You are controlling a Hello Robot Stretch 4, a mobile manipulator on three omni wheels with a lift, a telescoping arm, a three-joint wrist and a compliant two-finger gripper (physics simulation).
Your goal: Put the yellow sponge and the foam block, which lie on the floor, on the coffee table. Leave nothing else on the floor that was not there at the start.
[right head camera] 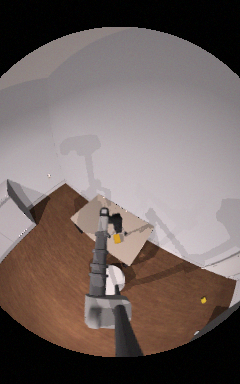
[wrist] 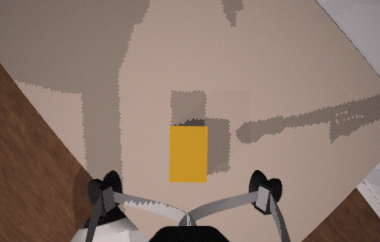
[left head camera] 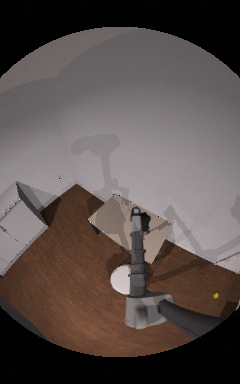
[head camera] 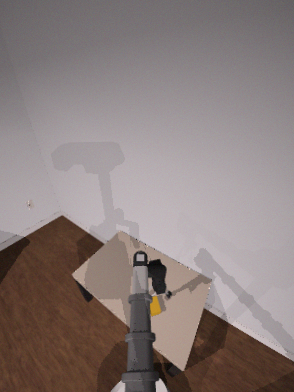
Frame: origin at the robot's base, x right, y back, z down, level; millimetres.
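Seen in the pictures: gripper, fingertip midpoint: (right head camera: 116, 235) (wrist: 185, 185) (head camera: 155, 299); robot's base, link origin: (right head camera: 108, 278) (left head camera: 126, 278).
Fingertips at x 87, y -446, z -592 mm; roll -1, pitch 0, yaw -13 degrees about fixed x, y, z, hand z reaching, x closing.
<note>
Offsets run from my fingertips to a thing's top centre. Level surfaces: height alone.
A yellow-orange block {dy -20, dx +1, dz +125 mm} (head camera: 155, 306) (right head camera: 117, 238) (wrist: 188, 154) lies on the light coffee table {dz +170 mm} (head camera: 185, 320) (left head camera: 155, 242) (right head camera: 135, 245) (wrist: 310, 170). I cannot tell whether it is the sponge or the foam block. My gripper (head camera: 161, 295) (wrist: 185, 185) is open and empty above the table. In the wrist view its fingertips are wide apart, left and right of the block's near end, and do not touch it. A second, small yellow object {dy +1155, dx +1387, dz +575 mm} (left head camera: 216, 295) (right head camera: 203, 300) lies on the floor to the right of the table.
Walls stand close behind the table. A white cabinet (left head camera: 22, 230) (right head camera: 12, 220) stands on the left. A round white object (left head camera: 120, 279) (right head camera: 116, 278) shows partly under my arm, in front of the table. A small whitish thing (right head camera: 196, 333) shows at the lower right, near a dark edge.
</note>
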